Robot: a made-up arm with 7 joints.
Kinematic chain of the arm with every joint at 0, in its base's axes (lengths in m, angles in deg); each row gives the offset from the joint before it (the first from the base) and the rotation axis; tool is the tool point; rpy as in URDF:
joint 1: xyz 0 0 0.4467 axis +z
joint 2: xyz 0 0 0 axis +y
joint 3: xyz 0 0 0.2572 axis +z
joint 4: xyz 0.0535 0 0 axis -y
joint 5: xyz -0.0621 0 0.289 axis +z
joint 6: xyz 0 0 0 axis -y
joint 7: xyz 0.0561 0 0 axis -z
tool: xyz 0 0 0 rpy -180 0 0
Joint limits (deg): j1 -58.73..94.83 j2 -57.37..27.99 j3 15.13..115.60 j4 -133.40..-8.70 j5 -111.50..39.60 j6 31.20..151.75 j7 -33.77..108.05
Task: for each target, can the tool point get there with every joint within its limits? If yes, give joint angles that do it. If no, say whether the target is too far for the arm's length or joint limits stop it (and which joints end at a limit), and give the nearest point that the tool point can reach.
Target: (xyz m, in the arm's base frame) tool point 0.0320 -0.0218 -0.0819
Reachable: no: joint limits stop it (at a limit: joint 2, joint 3, joint 4) | nearest point 0.2409 -0.1641 0.3512 | short by 0.501 m
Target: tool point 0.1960 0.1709 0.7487
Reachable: yes | joints -17.53 -43.29 37.08 -121.48 -61.32 81.63 -9.00
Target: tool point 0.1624 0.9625 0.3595
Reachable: no: too far | nearest point 0.0591 0.5383 0.5127 | short by 0.463 m
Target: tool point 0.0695 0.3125 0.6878
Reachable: yes | joints -4.89 -48.57 56.91 -122.54 23.31 94.75 95.55
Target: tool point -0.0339 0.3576 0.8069
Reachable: yes | joints 13.95 -14.97 71.46 -83.98 -50.13 56.03 48.88
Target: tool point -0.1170 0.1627 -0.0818
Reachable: no: joint limits stop it (at a limit: joint 2, joint 3, joint 4, joint 5) | nearest point -0.1794 0.2494 0.3363 | short by 0.432 m
